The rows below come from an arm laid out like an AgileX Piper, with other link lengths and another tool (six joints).
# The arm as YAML. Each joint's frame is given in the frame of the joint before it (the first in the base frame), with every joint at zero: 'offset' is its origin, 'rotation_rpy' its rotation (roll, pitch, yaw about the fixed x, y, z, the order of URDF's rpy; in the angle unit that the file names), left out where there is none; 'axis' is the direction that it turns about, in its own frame. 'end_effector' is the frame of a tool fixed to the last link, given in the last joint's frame.
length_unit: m
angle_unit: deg
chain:
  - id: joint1
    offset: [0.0, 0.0, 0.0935]
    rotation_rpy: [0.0, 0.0, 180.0]
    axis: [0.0, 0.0, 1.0]
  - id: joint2
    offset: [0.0, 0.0, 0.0]
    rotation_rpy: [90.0, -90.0, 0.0]
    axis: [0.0, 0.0, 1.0]
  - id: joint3
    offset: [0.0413, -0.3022, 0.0]
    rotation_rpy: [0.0, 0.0, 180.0]
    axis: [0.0, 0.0, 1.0]
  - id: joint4
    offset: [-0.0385, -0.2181, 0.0]
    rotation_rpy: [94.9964, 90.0, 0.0]
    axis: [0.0, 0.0, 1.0]
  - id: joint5
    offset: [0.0, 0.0, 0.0]
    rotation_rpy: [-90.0, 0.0, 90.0]
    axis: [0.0, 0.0, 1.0]
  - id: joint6
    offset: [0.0, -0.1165, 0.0]
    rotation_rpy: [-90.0, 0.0, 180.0]
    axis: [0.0, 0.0, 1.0]
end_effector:
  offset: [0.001, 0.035, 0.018]
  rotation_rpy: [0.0, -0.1, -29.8]
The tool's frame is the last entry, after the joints.
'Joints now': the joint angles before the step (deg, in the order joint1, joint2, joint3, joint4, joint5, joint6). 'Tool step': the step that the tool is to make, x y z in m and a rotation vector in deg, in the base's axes. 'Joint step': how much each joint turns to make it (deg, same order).
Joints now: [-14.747, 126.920, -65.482, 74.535, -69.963, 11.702]
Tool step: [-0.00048, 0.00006, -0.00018, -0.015, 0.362, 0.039]
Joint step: [-0.001, 0.001, 0.101, 0.001, 0.000, -0.270]
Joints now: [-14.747, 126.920, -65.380, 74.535, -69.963, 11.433]
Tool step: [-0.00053, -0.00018, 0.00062, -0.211, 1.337, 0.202]
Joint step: [0.000, 0.000, -0.002, 0.001, 0.000, -1.370]
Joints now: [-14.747, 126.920, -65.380, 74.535, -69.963, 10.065]
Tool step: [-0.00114, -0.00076, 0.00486, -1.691, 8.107, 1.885]
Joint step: [0.108, 0.000, 0.000, -0.709, 0.000, -8.201]
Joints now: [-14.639, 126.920, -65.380, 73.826, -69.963, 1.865]
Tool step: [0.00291, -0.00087, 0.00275, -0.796, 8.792, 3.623]
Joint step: [0.000, 0.001, -0.001, -1.568, 1.948, -8.664]
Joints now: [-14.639, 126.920, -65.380, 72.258, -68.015, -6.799]
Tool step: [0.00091, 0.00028, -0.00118, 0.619, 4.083, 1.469]
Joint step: [-0.001, 0.000, 0.000, 0.124, 1.676, -4.097]
